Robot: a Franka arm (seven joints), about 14 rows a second.
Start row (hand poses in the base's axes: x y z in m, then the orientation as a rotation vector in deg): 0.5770, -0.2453, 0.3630, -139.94, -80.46, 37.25
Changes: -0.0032, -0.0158, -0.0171, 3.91, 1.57, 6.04; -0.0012, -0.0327, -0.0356, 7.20, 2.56, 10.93; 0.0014, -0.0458, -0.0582, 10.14, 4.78, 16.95; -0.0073, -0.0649, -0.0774, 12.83, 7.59, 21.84; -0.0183, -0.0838, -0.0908, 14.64, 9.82, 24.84; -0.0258, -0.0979, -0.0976, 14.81, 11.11, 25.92
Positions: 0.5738, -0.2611, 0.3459, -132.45, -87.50, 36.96; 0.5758, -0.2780, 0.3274, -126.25, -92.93, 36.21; 0.5784, -0.2911, 0.3048, -118.57, -98.90, 37.21; 0.5697, -0.3102, 0.2856, -111.30, -102.93, 38.72; 0.5587, -0.3291, 0.2722, -106.34, -104.96, 39.97; 0.5512, -0.3432, 0.2654, -104.58, -105.52, 41.31
